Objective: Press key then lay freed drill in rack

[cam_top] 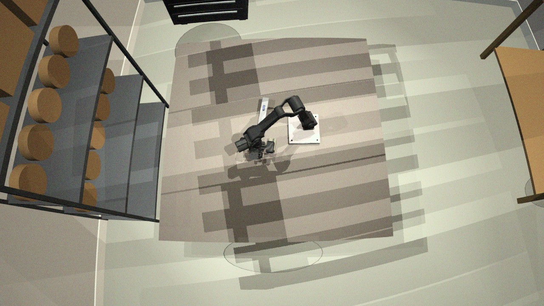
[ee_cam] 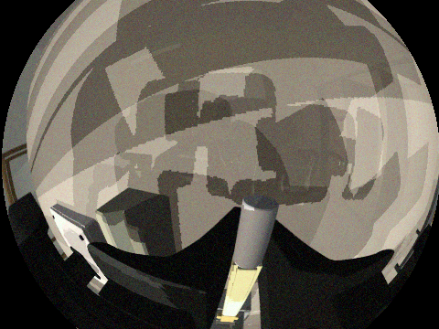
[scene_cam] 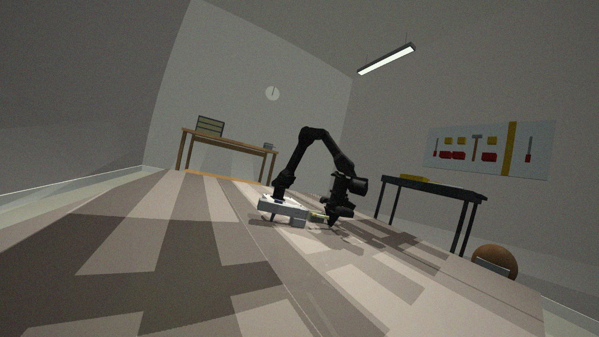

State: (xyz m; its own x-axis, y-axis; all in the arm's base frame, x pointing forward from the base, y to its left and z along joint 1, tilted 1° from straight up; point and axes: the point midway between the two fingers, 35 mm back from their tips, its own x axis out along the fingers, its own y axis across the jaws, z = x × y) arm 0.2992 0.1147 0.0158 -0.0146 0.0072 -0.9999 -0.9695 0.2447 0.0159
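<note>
Right now my gripper tip is 40 mm to the left of the drill, 40 mm below it and 10 mm past it. From my gripper tip the other things lie so: blue key 230 mm to the right, 60 mm behind, 40 mm above; then dark grey rack 80 mm behind, 20 mm to the right, 10 mm above.
</note>
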